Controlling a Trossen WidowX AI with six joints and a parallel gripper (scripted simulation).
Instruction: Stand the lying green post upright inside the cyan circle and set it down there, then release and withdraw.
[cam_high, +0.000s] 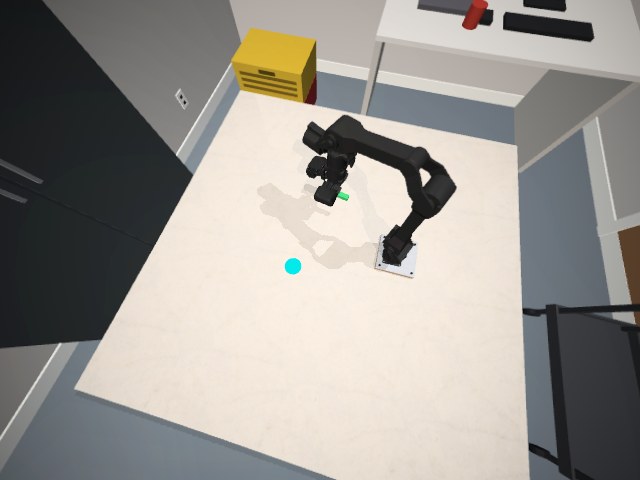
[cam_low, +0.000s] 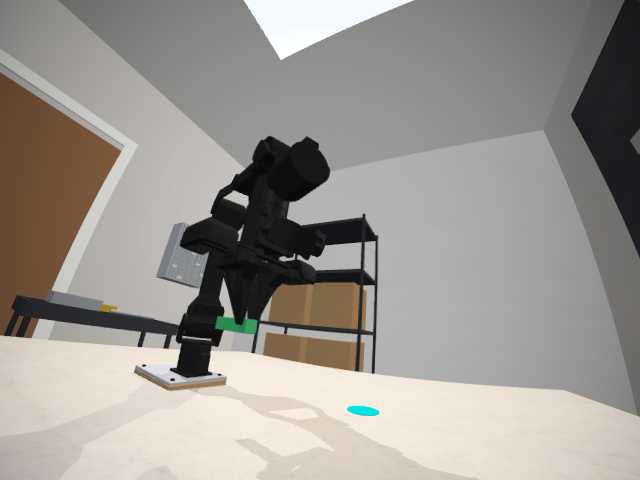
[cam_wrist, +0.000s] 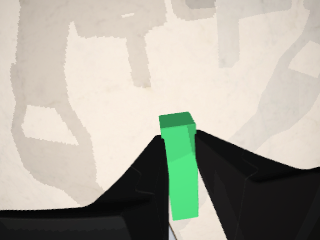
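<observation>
Now: the cyan circle 250 mm to the left of my gripper tip, 130 mm below it and 90 mm ahead of it. Round my gripper tip: green post 20 mm behind.
</observation>
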